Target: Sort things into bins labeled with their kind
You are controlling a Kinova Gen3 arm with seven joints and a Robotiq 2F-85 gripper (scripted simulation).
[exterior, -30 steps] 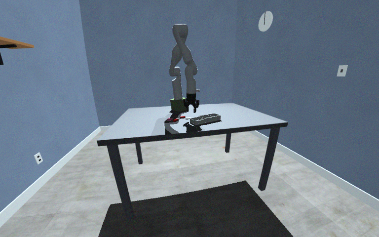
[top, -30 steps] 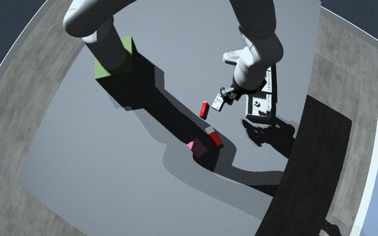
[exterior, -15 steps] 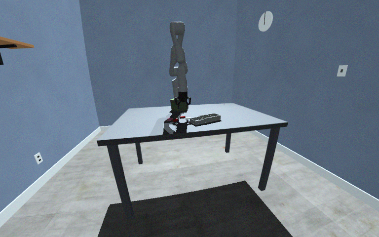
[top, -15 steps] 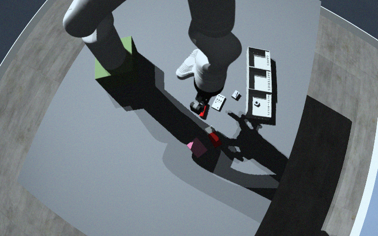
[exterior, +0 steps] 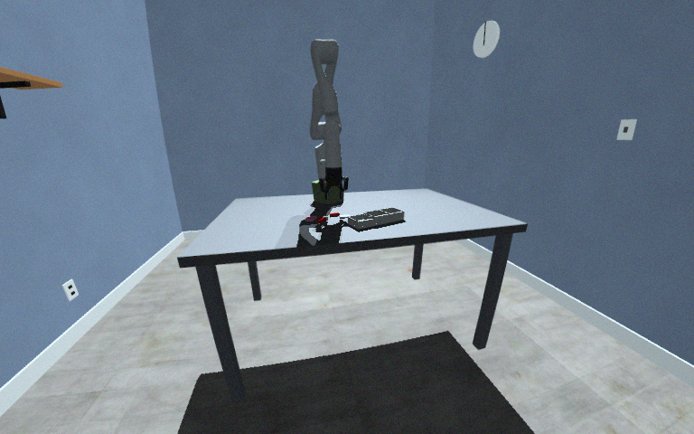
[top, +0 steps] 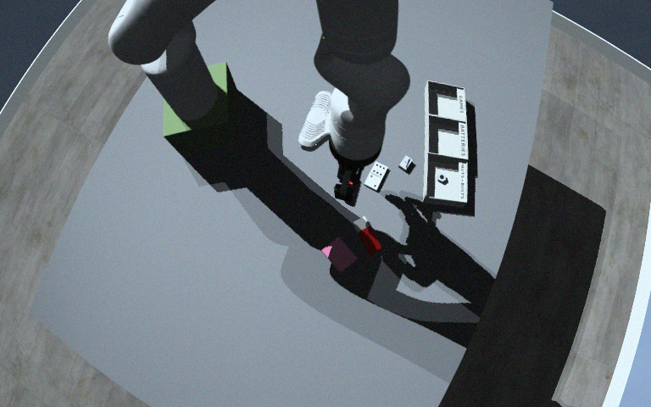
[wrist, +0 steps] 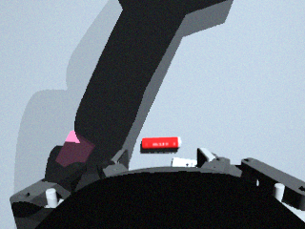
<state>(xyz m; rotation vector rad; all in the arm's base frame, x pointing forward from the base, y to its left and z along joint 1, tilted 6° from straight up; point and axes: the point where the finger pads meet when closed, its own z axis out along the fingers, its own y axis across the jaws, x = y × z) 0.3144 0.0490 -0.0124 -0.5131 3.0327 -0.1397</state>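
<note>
Right now my hand is 9 cm above the red battery. The rest, counted from my hand: white domino: 9 cm below, 5 cm to the left, 2 cm ahead; red-and-white eraser: 9 cm below, 7 cm ahead, 5 cm to the right; pink block: 11 cm to the right, 9 cm below, 5 cm ahead.
</note>
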